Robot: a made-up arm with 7 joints.
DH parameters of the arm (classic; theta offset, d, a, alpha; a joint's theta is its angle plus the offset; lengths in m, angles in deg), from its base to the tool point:
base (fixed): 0 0 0 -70
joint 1: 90 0 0 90
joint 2: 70 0 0 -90
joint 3: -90 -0.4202 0.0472 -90
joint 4: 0 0 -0.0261 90
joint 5: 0 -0.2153 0 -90
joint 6: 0 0 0 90
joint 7: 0 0 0 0
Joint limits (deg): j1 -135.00..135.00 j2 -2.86..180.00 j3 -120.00..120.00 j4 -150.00..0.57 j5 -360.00..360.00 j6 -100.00..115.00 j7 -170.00..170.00
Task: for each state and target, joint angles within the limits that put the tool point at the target. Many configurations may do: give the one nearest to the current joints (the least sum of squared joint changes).
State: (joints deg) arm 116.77 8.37 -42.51 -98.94 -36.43 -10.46 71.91
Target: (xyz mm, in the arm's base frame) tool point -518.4 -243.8 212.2
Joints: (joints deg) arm 132.38 17.87 -43.86 -49.85 -36.43 -10.46 71.91
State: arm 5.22 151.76 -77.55 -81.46 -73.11 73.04 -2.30
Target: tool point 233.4 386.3 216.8
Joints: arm 27.29 156.28 -48.60 -95.53 -73.11 73.04 -2.30
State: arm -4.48 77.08 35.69 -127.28 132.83 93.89 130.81
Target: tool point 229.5 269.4 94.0
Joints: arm -23.88 76.74 20.01 -133.34 132.83 93.89 130.81
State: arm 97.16 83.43 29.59 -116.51 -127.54 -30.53 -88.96
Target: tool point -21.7 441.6 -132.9
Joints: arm 70.31 83.36 14.29 -107.29 -127.54 -30.53 -88.96
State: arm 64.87 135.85 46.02 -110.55 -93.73 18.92 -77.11
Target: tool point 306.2 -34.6 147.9
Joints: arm 47.39 163.08 62.15 -139.78 -93.73 18.92 -77.11
